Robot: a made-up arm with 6 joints. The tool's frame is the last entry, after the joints. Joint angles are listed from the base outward.
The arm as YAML. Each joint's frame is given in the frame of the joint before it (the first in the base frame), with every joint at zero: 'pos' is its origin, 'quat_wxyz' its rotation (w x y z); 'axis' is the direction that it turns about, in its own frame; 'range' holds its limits. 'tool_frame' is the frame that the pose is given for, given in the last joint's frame.
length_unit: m
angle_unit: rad
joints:
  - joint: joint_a
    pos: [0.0, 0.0, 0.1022]
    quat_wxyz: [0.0, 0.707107, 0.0, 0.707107]
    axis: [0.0, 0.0, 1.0]
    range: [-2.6, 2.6]
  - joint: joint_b
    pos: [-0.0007, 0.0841, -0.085]
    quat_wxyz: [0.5, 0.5, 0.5, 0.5]
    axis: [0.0, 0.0, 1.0]
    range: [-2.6, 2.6]
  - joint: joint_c
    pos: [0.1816, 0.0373, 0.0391]
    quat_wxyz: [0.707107, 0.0, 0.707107, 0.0]
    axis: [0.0, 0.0, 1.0]
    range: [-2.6, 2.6]
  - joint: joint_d
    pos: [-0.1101, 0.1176, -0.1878]
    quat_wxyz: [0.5, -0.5, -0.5, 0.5]
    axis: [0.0, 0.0, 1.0]
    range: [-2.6, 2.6]
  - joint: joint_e
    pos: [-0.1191, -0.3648, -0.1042]
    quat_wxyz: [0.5, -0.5, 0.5, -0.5]
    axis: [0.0, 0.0, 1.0]
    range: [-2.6, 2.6]
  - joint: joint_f
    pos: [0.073, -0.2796, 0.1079]
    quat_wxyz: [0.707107, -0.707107, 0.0, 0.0]
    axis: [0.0, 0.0, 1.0]
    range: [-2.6, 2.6]
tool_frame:
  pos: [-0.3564, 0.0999, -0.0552]
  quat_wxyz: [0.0, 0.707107, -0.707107, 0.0]
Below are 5 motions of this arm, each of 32 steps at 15 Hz.
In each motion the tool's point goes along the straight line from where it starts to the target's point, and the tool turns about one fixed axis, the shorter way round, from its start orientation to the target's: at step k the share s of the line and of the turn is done. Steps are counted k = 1, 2, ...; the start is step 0. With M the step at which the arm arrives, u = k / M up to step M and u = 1 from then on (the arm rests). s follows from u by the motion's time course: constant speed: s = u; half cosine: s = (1 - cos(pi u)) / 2; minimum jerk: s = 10 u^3 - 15 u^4 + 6 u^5.
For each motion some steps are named. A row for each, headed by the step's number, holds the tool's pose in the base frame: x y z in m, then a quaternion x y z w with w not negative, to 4 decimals.
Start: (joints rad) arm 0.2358 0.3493 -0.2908 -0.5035 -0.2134 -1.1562
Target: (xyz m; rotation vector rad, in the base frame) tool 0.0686 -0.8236 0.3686 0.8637 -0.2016 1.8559
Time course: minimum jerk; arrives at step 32
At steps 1, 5, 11, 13, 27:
1: -0.2576 -0.3419 0.4997 0.0387 0.1486 0.5019 0.8512
5: -0.2480 -0.3561 0.4958 0.0490 0.1421 0.5130 0.8451
11: -0.1841 -0.4505 0.4701 0.1165 0.0979 0.5825 0.7985
13: -0.1506 -0.5000 0.4567 0.1513 0.0741 0.6159 0.7696
27: 0.0589 -0.8093 0.3725 0.3514 -0.0770 0.7683 0.5294

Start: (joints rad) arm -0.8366 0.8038 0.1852 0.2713 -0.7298 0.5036
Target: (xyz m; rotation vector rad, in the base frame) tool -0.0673 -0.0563 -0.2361 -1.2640 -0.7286 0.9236
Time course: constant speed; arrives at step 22
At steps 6, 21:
6: -0.0337 0.1146 0.0095 -0.5547 -0.2379 0.3608 0.7110
21: -0.0652 -0.0456 -0.2208 -0.5565 -0.3156 0.4038 0.6540

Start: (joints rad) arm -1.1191 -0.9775 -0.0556 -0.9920 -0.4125 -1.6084
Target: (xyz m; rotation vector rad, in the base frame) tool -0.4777 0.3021 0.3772 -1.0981 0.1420 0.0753
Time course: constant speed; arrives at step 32
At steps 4, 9, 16, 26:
4: -0.2430 0.4912 0.1004 -0.4655 0.0914 -0.2254 0.8510
9: -0.2849 0.4575 0.1499 -0.4781 0.0875 -0.1794 0.8553
16: -0.3436 0.4102 0.2190 -0.4938 0.0818 -0.1144 0.8581
26: -0.4274 0.3426 0.3179 -0.5124 0.0730 -0.0206 0.8554

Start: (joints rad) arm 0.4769 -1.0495 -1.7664 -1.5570 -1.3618 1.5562
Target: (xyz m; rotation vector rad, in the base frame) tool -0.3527 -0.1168 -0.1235 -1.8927 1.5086 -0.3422
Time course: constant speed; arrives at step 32
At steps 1, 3, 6, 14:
1: -0.3470 -0.2409 -0.0930 -0.8339 0.4996 0.1037 0.2105
3: -0.3474 -0.2328 -0.0949 -0.8292 0.5063 0.0885 0.2196
6: -0.3479 -0.2208 -0.0979 -0.8217 0.5159 0.0658 0.2332
14: -0.3494 -0.1888 -0.1058 -0.7981 0.5394 0.0049 0.2685

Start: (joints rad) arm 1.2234 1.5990 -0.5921 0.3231 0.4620 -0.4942
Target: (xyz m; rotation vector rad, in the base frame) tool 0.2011 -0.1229 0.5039 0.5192 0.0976 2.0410
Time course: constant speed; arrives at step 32
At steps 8, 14, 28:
8: 0.2832 -0.2575 0.4120 0.2553 -0.0979 0.9011 0.3364
14: 0.2627 -0.2239 0.4350 0.2461 -0.0636 0.8904 0.3777
28: 0.2148 -0.1453 0.4886 0.2218 0.0172 0.8546 0.4692

